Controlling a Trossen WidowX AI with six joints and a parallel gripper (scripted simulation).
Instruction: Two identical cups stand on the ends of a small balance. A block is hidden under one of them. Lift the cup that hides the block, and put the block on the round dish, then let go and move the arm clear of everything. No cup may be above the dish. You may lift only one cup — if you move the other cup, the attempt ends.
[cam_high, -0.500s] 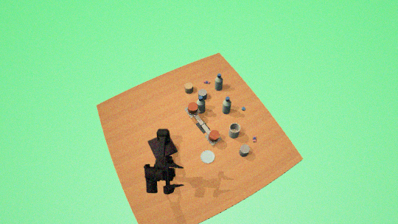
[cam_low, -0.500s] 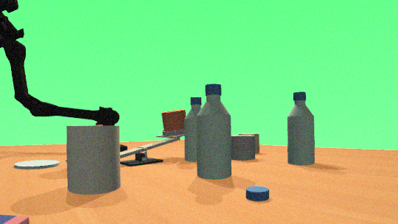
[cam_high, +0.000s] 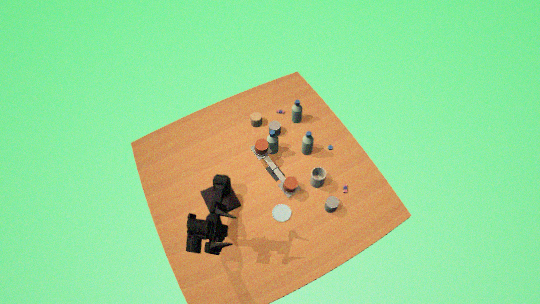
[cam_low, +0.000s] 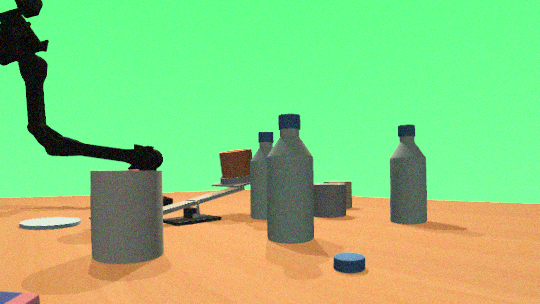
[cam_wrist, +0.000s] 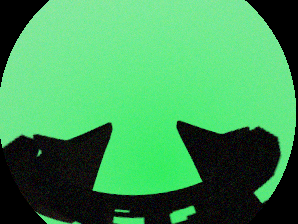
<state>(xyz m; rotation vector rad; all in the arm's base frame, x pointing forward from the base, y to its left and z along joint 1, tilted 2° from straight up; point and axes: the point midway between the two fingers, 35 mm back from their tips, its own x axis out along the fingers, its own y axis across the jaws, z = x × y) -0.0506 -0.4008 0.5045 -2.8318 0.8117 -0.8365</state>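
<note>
My gripper tip is now 34 cm short of the small grey block, 32 cm to the right of it and 50 cm above it. Round my gripper tip: blue cap: 67 cm ahead, 47 cm to the left, 54 cm below; then grey balance: 31 cm ahead, 45 cm to the left, 51 cm below; then round white dish: 25 cm ahead, 20 cm to the left, 54 cm below.
</note>
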